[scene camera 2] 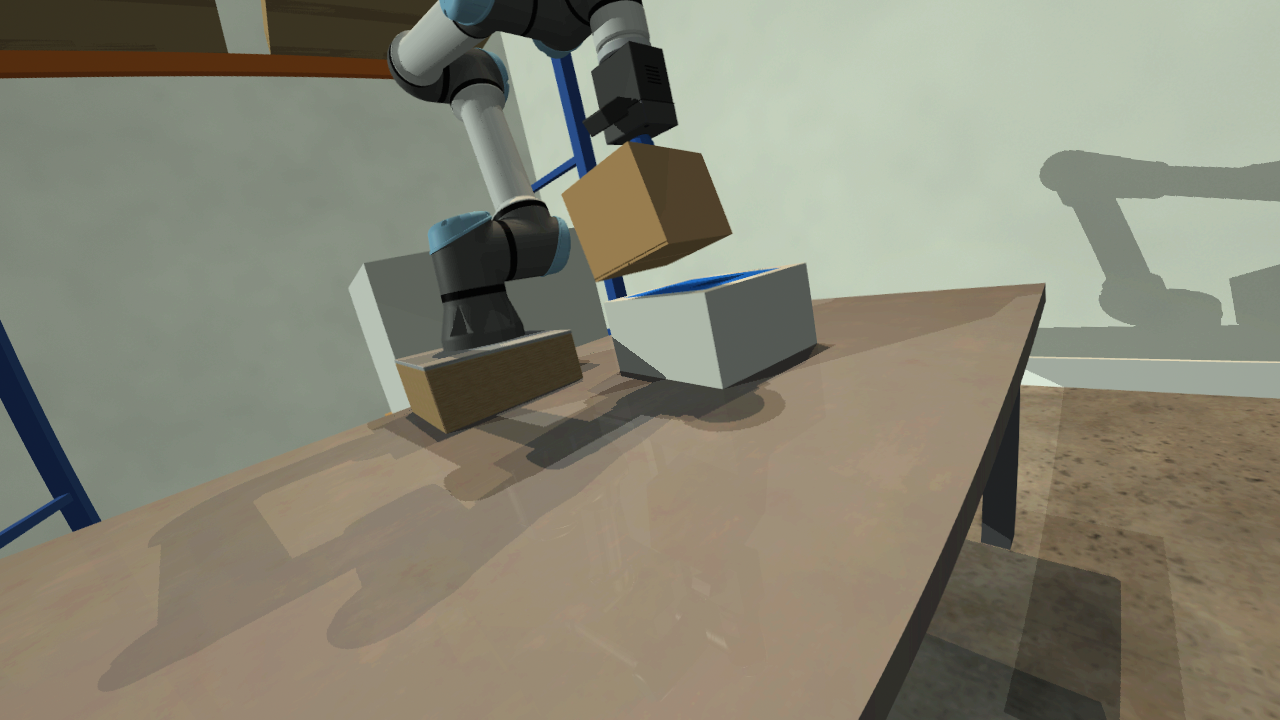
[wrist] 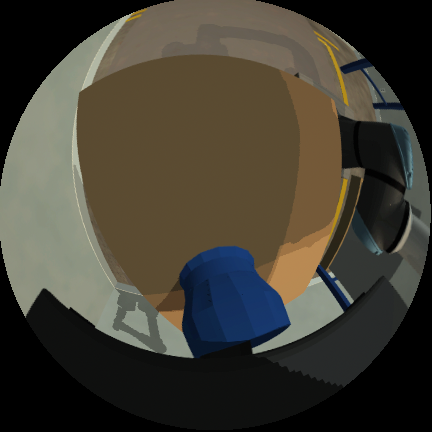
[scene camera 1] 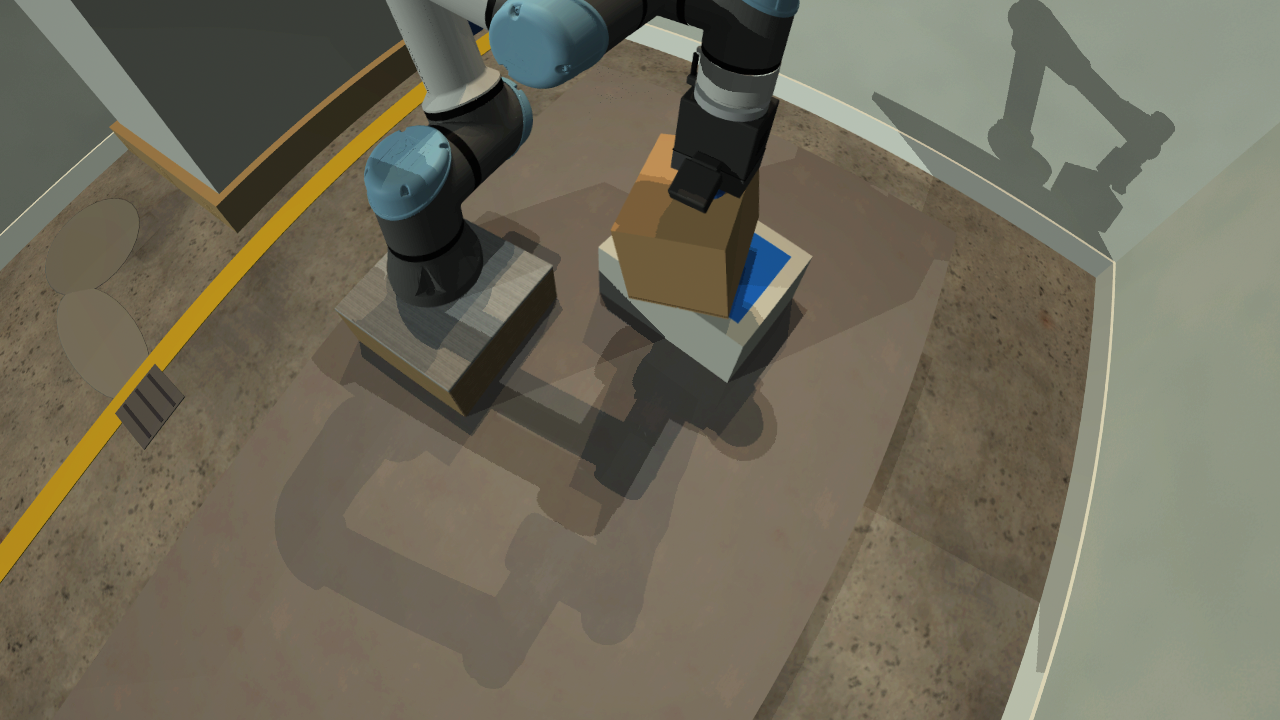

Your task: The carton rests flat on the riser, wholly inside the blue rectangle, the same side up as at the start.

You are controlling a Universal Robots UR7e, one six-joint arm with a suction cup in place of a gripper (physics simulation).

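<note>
The brown carton hangs from my suction gripper, whose blue cup is against its top face. In the scene camera 2 view there is a gap between the carton's underside and the white riser. The carton looks somewhat tilted, and its sides are turned relative to the riser's edges. The blue rectangle lies on the riser's top. In the scene camera 1 view the carton hides much of it, and a strip shows on the right.
The arm's base stands on a wood-sided block beside the riser. Both stand on the brown table. A grey cabinet and blue rack posts stand behind. Pale walls surround the area.
</note>
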